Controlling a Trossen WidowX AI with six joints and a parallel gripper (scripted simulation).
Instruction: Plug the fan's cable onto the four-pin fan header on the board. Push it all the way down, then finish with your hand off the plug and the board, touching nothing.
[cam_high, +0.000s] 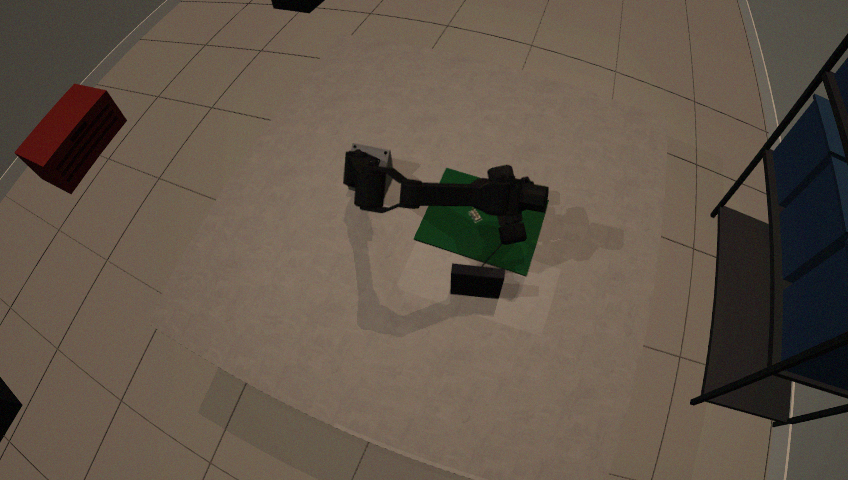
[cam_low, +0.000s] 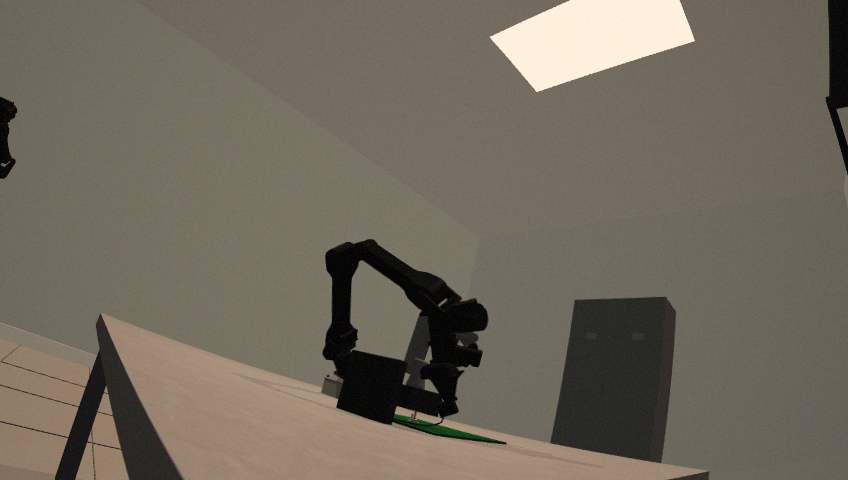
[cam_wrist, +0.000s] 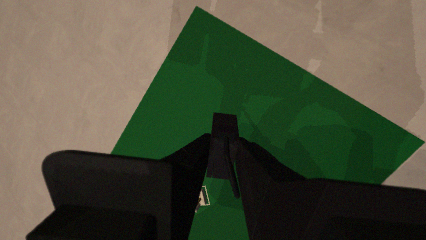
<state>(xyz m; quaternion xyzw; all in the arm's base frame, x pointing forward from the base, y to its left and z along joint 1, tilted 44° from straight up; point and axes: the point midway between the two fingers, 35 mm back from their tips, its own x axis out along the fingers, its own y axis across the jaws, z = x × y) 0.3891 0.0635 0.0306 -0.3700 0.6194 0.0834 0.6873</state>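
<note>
Right now my gripper tip is 6 cm past the green board, 1 cm to the left of it and 8 cm above it. Round my gripper tip: black fan (1 cm behind, 20 cm to the right); then black fan cable plug (1 cm behind, 1 cm below).
</note>
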